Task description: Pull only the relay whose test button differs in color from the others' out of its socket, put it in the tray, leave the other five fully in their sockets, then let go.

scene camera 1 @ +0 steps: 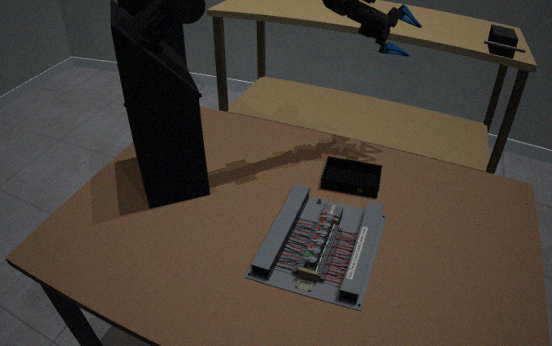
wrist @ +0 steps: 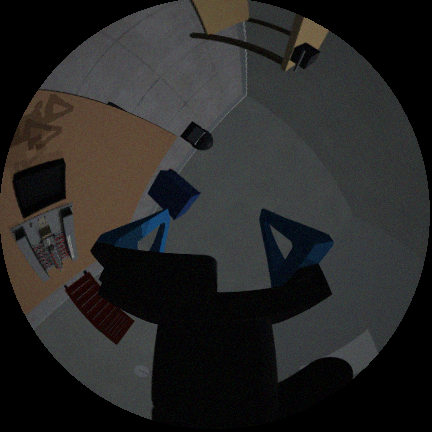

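Where they show: gripper, fingertip midpoint: [scene camera 1: 415,41] [wrist: 214,213]; arm's base at its link origin: [scene camera 1: 139,38].
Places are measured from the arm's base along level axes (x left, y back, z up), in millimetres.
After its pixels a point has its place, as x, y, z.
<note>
A row of six clear relays sits in sockets on the grey panel [scene camera 1: 320,294] {-72, -545, -447} [wrist: 33,226] {174, -407, -447}. The relay with the green button [scene camera 1: 308,255] {-40, -491, -380} is at the near end of the row in the scene view. The other five, such as the relay in the middle [scene camera 1: 316,238] {14, -480, -381}, show red buttons. All six appear seated; the wrist view is too small to tell the buttons apart. The black tray [scene camera 1: 345,189] {267, -433, -437} [wrist: 45,204] {276, -449, -418} stands behind the panel and looks empty. My gripper [scene camera 1: 414,40] {548, -483, -71} [wrist: 214,213] {548, -483, -71} is open and empty, its blue fingers high above the table, well away from relays and tray.
Grey wire ducts [scene camera 1: 282,230] {14, -389, -407} [scene camera 1: 364,250] {62, -582, -407} run along both sides of the relay row, with red and dark wires between. The arm's black pedestal [scene camera 1: 167,135] {-20, -75, -234} stands at the table's left. A wooden bench [scene camera 1: 300,20] stands behind, bearing a dark block [scene camera 1: 502,39].
</note>
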